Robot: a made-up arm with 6 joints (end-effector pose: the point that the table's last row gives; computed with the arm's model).
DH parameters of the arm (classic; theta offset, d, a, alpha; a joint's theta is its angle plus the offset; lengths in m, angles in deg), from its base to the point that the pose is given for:
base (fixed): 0 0.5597 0.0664 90
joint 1: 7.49 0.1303 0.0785 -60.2
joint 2: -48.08 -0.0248 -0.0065 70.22
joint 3: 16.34 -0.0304 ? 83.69
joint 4: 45.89 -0.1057 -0.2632 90
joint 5: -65.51 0 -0.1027 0
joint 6: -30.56 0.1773 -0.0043 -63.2
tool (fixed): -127.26 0.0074 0 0
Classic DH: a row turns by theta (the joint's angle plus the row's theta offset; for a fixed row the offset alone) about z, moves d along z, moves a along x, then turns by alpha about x.
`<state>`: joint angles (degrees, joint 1 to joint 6).
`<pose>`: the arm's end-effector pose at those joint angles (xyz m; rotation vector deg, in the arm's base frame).
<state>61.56 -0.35 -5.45 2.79 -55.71 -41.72</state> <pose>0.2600 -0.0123 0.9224 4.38 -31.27 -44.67</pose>
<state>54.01 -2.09 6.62 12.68 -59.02 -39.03</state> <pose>0.2915 -0.0656 0.9403 6.04 -29.85 -60.25</pose>
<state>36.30 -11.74 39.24 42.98 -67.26 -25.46</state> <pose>0.2753 -0.2139 0.9757 18.21 -33.05 -99.49</pose>
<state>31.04 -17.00 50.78 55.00 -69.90 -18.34</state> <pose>0.2344 -0.2439 0.9852 24.97 -39.87 -111.00</pose>
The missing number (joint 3, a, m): 0.1708
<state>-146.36 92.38 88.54 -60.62 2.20 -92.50</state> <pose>-0.0813 0.0390 0.6482 1.57 9.81 39.29</pose>
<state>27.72 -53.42 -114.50 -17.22 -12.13 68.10</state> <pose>0.4541 -0.0788 0.6761 -93.75 -24.59 -27.47</pose>
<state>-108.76 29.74 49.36 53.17 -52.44 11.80</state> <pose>0.3216 -0.0295 0.1803 3.93 65.28 -61.83</pose>
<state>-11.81 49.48 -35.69 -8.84 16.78 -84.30</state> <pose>0.1500 0.2503 0.5865 -1.16 52.07 25.52</pose>
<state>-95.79 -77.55 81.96 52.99 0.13 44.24</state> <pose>0.1873 -0.4358 0.1227 -3.68 41.42 -62.93</pose>
